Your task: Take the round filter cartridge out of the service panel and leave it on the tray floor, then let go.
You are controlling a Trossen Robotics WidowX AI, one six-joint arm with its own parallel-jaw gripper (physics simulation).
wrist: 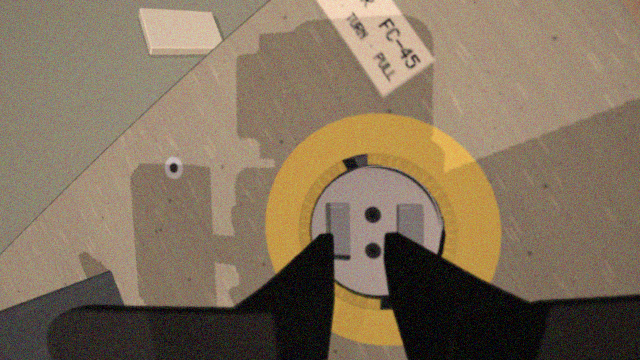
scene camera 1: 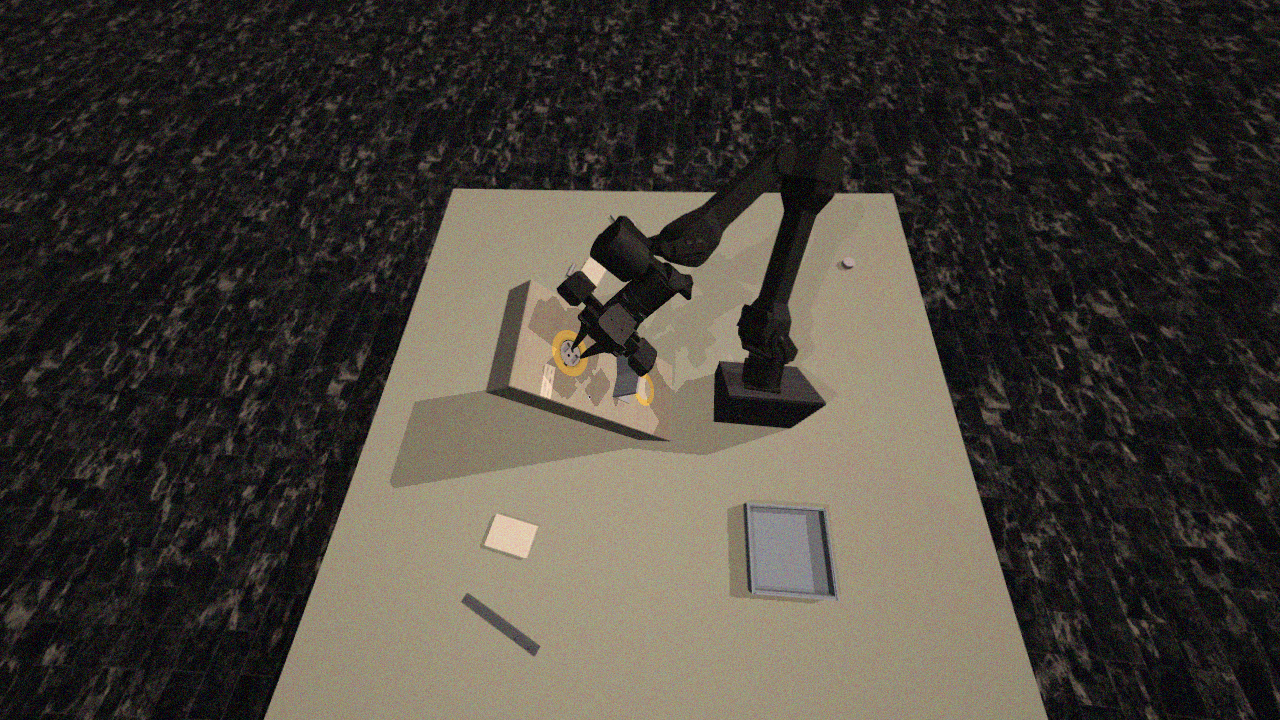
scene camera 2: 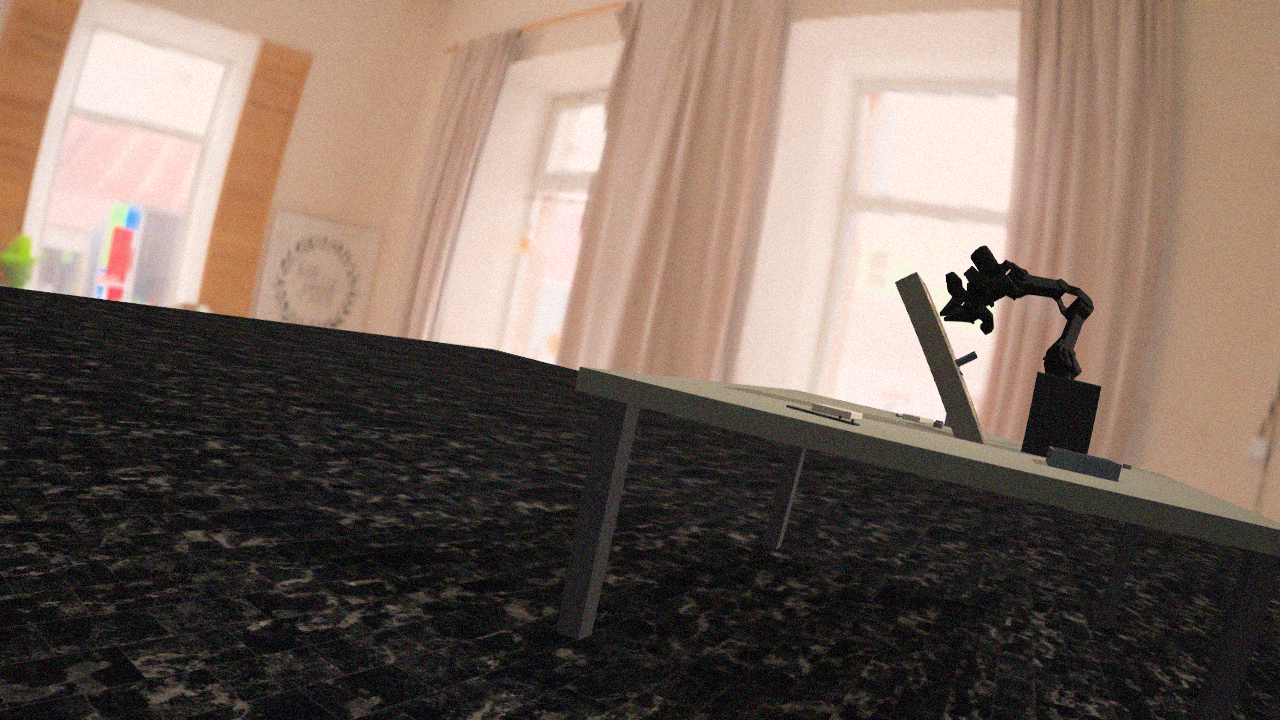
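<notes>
The round filter cartridge (scene camera 1: 565, 356) (wrist: 372, 187) is a pale grey disc with two rectangular features and two dark holes. It sits inside a yellow ring (wrist: 285, 225) on the tilted service panel (scene camera 1: 514, 340) (scene camera 2: 935, 349) (wrist: 550, 225). My gripper (scene camera 1: 577, 355) (scene camera 2: 945, 315) (wrist: 358, 246) is slightly open, with nothing between its fingers. In the wrist view its tips overlap the cartridge's face, near the inner sides of the two rectangles, and hide part of its lower face. Contact cannot be told. The blue-grey tray (scene camera 1: 783, 550) (scene camera 2: 1083, 462) lies on the table and is empty.
The panel also carries a label (wrist: 395, 50), a second yellow ring (scene camera 1: 649, 390) and a dark blue-grey block (scene camera 1: 625, 379) that sticks out. A cream flat block (scene camera 1: 511, 536) (wrist: 180, 31) and a grey bar (scene camera 1: 501, 624) lie on the table. A small pale disc (scene camera 1: 848, 263) lies behind the arm's base.
</notes>
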